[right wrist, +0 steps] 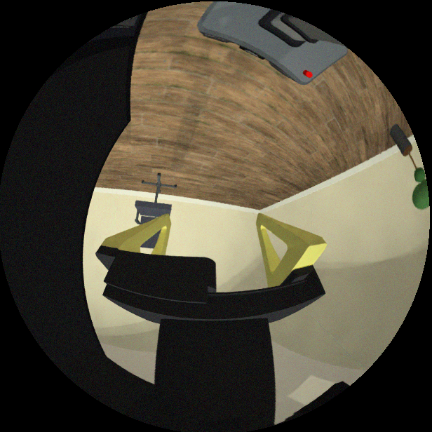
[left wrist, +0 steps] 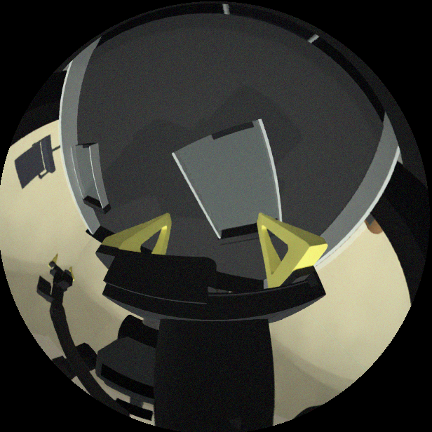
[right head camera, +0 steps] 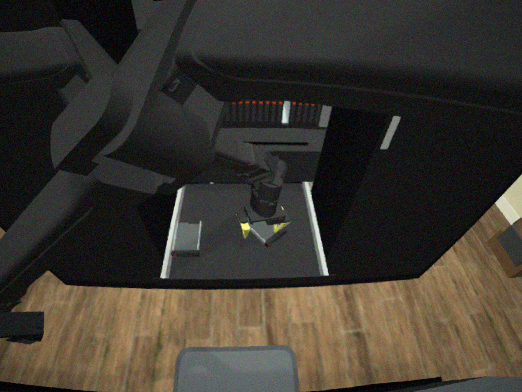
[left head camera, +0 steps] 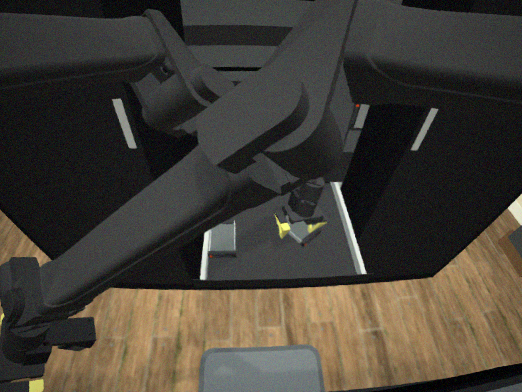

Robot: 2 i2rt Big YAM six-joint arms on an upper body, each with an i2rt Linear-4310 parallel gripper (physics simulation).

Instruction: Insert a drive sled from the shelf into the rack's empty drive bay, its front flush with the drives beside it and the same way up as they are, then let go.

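Frame: origin at the left arm's base, x ahead, y left, z up, level; millimetres.
Seen in the pictures: left gripper, fingertip midpoint: [right head camera: 259, 234] [left head camera: 295, 234]; right gripper, fingertip midpoint: [left head camera: 17, 365].
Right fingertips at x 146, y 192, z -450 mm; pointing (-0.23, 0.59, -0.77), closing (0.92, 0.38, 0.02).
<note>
Offsets run from my right fingertips to a thing's middle. "*": to the spot under its first point. Level surfaces: height alone.
A grey drive sled @[426 mm ahead, 592 mm right, 151 mm down] [left head camera: 301, 234] [right head camera: 263, 232] [left wrist: 230, 175] lies turned at an angle on the dark shelf @[160 mm down] [left head camera: 260, 265] [right head camera: 240, 262] [left wrist: 200, 60]. My left gripper [left head camera: 298, 230] [right head camera: 263, 228] [left wrist: 213, 217] is open above it; in the left wrist view one fingertip overlaps the sled's near corner, the other is off its side. A second sled @[386 mm ahead, 361 mm right, 151 mm down] [left head camera: 222, 237] [right head camera: 187, 236] [left wrist: 90, 172] lies by the shelf's side rail. The drive row [right head camera: 255, 112] has red lights and a pale upright strip; I cannot tell whether that is the empty bay. My right gripper [right wrist: 213, 217] [left wrist: 63, 260] is open and empty, outside the rack.
Pale side rails @[* 390 mm ahead, 746 mm right, 127 mm down] [left head camera: 350, 230] [right head camera: 316, 230] border the shelf, with black rack walls beyond them. My arms hide much of the rack front in the left head view. A grey wheeled-looking unit @[* 96 mm ahead, 487 mm right, 728 mm down] [left head camera: 261, 370] [right head camera: 236, 370] [right wrist: 270, 40] stands on the wooden floor @[988 mm down] [left head camera: 270, 315].
</note>
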